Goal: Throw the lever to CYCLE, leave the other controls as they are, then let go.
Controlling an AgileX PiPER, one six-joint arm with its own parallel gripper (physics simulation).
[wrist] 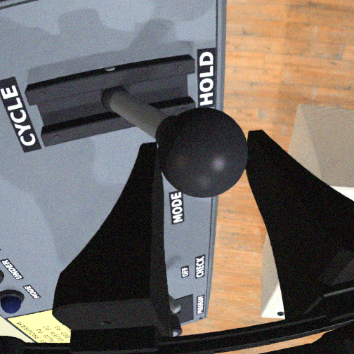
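The lever [137,114] rises from a dark slotted guide [60,131] on the grey panel and leans toward the HOLD label [206,77]. Its large black ball knob [205,160] is on the HOLD side. The CYCLE label [20,115] is at the guide's other end. My gripper [203,153] is shut on the ball knob, one fingertip against each side of it. The left finger hides part of the panel below the guide.
The grey panel [100,180] carries MODE [177,207], OFF and CHECK [200,267] labels. Small controls near the PROGRAM label [199,304] are partly hidden by the left finger. A blue button [11,303] and a yellow note [42,325] are at lower left. A pale box [325,145] stands at right on the wood surface [280,50].
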